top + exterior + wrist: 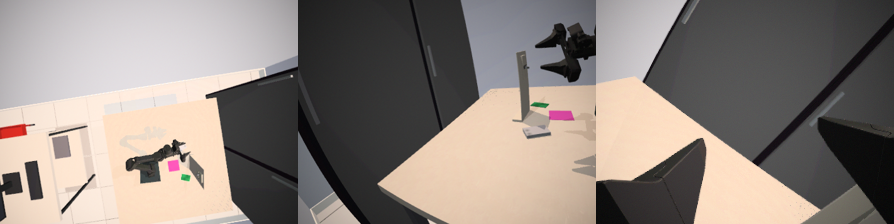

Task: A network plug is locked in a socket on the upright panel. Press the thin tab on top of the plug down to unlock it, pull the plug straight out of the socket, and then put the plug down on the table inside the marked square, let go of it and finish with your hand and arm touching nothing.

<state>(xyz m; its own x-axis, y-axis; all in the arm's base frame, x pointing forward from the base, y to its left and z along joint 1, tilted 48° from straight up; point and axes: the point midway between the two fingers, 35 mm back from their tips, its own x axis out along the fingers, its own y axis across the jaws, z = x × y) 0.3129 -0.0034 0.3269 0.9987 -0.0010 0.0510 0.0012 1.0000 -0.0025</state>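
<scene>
The grey network plug is 290 mm to the right of my gripper tip, 60 mm below it and 50 mm ahead of it. From my gripper tip the other things lie so: upright grey panel: 290 mm to the right, 170 mm below, 70 mm ahead; then magenta square: 330 mm below, 290 mm to the right, 120 mm behind.
</scene>
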